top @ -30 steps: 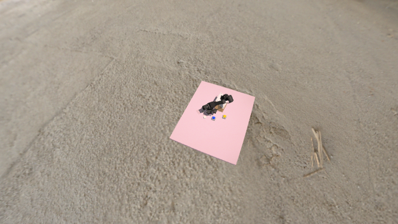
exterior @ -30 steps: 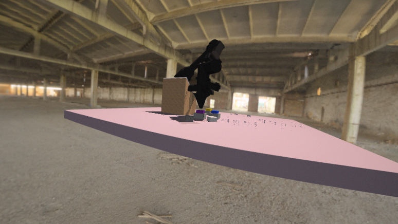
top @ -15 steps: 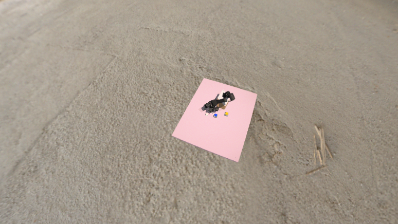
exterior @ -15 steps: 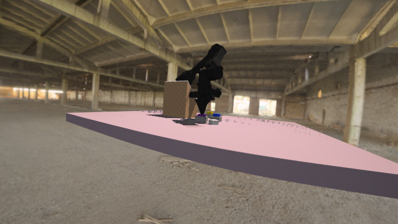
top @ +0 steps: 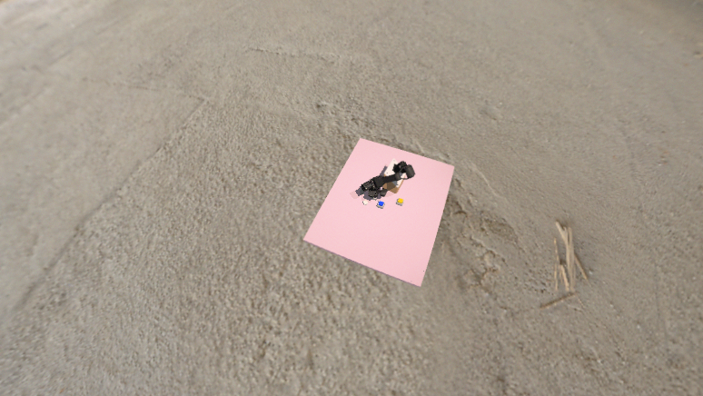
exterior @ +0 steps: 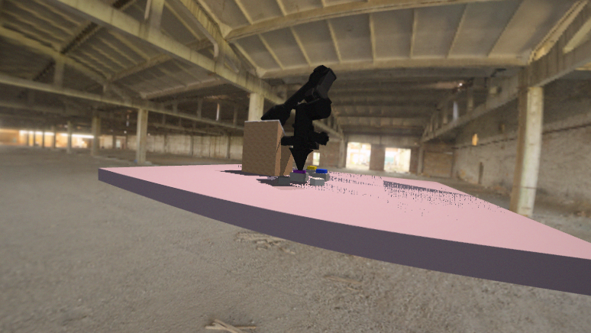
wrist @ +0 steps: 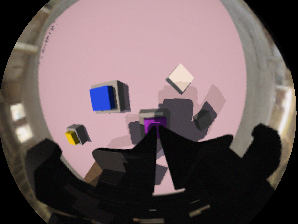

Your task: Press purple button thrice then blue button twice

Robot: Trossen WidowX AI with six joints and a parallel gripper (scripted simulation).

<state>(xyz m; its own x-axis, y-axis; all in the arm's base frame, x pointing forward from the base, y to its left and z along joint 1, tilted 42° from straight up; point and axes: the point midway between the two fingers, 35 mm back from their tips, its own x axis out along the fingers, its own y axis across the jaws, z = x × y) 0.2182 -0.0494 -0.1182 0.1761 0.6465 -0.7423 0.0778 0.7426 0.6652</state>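
My gripper tip is now right at the purple button. The rest, counted from my gripper tip: pale block 7 cm ahead, 5 cm to the right, 2 cm below; then yellow button 1 cm behind, 21 cm to the left; then blue button 6 cm ahead, 7 cm to the left.
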